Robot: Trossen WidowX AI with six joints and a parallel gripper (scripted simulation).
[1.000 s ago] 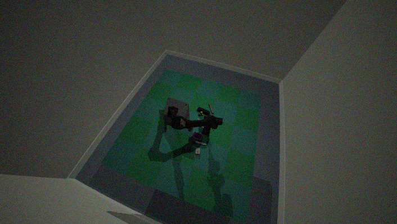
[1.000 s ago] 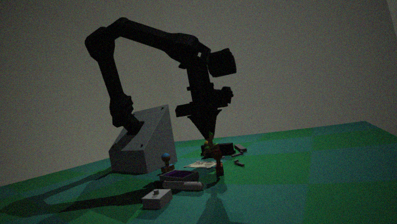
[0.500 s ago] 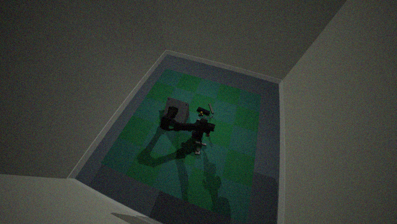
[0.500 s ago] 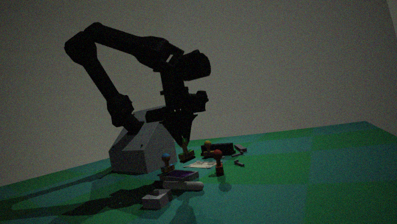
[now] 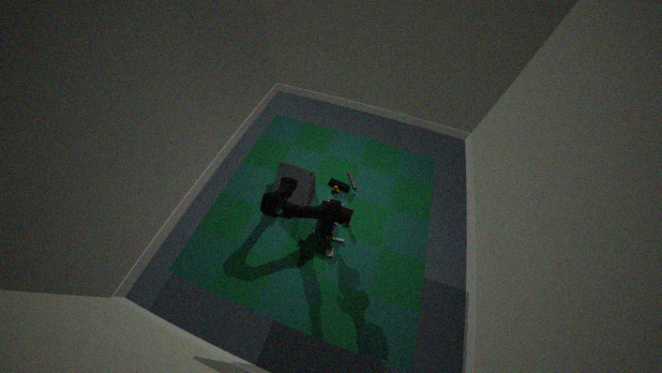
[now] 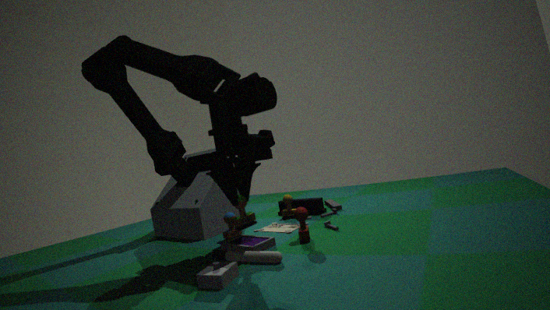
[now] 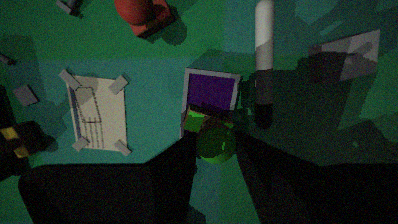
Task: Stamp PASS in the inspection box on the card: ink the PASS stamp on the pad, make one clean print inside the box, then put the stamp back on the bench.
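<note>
The purple ink pad lies 8 cm below my gripper tip. Also, from my gripper tip: blue-knobbed stamp (9 cm behind, 7 cm below, 5 cm to the left); white cylinder (8 cm below, 6 cm to the right, 2 cm ahead); green-knobbed stamp (3 cm below).
</note>
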